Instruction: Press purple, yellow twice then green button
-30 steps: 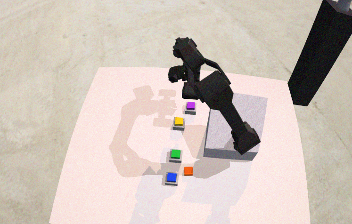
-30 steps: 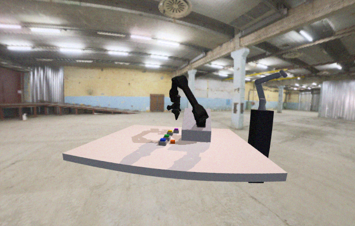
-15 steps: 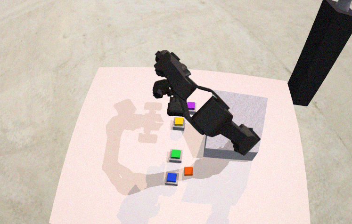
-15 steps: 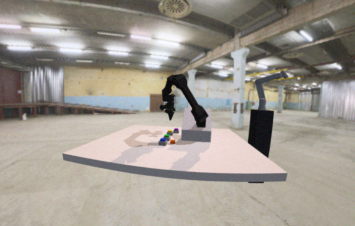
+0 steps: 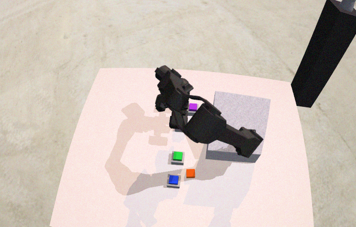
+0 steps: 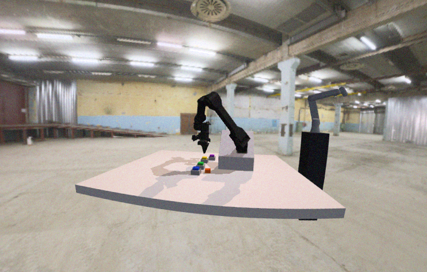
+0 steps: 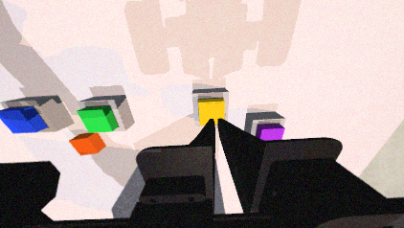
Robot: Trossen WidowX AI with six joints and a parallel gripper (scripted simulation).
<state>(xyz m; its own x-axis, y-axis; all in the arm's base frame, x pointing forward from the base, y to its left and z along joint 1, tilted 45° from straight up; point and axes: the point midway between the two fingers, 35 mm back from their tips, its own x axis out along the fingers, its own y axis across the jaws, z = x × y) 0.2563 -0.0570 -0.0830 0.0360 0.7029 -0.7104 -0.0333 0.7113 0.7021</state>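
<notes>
Now: the yellow button 30 mm below my gripper tip. From my gripper tip the other things lie so: green button 10 mm behind, 150 mm to the left, 30 mm below; purple button 40 mm behind, 80 mm to the right, 30 mm below; small orange block 60 mm behind, 210 mm to the left, 60 mm below.
</notes>
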